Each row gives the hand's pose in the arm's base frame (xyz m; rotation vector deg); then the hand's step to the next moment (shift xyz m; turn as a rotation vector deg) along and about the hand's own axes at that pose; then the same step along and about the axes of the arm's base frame.
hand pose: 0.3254 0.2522 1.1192 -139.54 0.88 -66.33
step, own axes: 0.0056 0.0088 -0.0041 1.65 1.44 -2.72
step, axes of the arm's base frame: 0.0021 -0.0106 0.0029 -0.69 -2.67 2.15
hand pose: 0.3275 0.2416 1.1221 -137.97 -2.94 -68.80
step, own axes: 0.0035 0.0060 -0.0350 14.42 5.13 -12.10
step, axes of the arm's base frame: -0.0227 -0.0202 0.0187 1.04 -11.86 15.46
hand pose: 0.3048 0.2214 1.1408 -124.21 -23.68 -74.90
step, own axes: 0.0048 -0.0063 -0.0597 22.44 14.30 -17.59
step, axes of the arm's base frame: -0.0431 -0.0317 0.0277 5.82 -22.68 21.66
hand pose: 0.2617 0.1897 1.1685 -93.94 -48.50 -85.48
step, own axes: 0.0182 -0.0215 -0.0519 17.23 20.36 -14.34
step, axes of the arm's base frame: -0.0425 -0.0344 0.0222 12.13 -22.83 15.77
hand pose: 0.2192 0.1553 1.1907 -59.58 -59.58 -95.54
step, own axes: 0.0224 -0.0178 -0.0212 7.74 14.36 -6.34
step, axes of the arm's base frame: -0.0267 -0.0208 0.0112 10.41 -11.49 8.12
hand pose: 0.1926 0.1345 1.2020 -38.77 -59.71 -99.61
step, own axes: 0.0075 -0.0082 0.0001 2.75 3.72 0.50
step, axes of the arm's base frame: -0.0104 -0.0019 0.0033 2.38 -1.43 3.73
